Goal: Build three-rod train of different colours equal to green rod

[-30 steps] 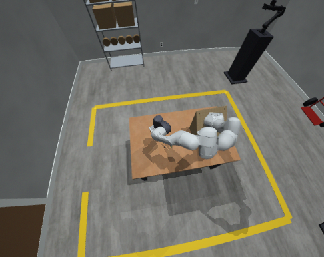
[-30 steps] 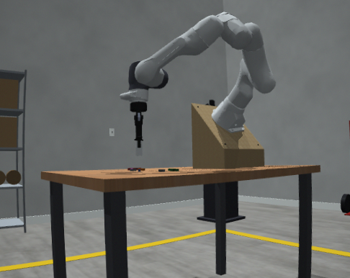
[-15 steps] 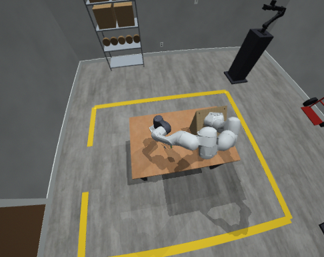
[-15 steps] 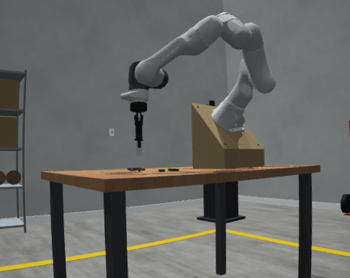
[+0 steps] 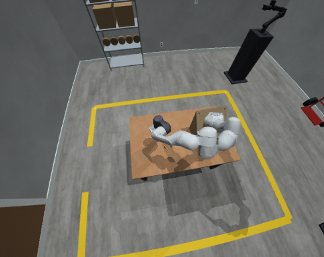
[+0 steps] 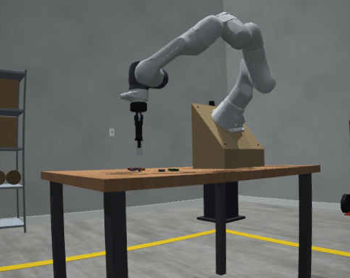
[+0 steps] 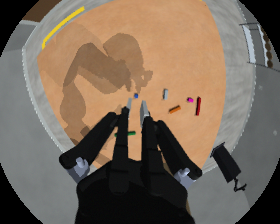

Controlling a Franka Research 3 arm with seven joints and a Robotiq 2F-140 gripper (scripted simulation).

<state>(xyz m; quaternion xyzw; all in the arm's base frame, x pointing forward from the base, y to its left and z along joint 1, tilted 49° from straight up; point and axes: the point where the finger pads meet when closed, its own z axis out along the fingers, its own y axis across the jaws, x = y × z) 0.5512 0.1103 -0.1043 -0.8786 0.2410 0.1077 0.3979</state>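
Right now the small blue rod is 10 cm below my hand. From my hand the other things lie so: green rod 12 cm behind, 10 cm below, 9 cm to the left; then magenta rod 17 cm to the right, 10 cm below, 7 cm behind; then orange rod 11 cm to the right, 10 cm below, 8 cm behind.
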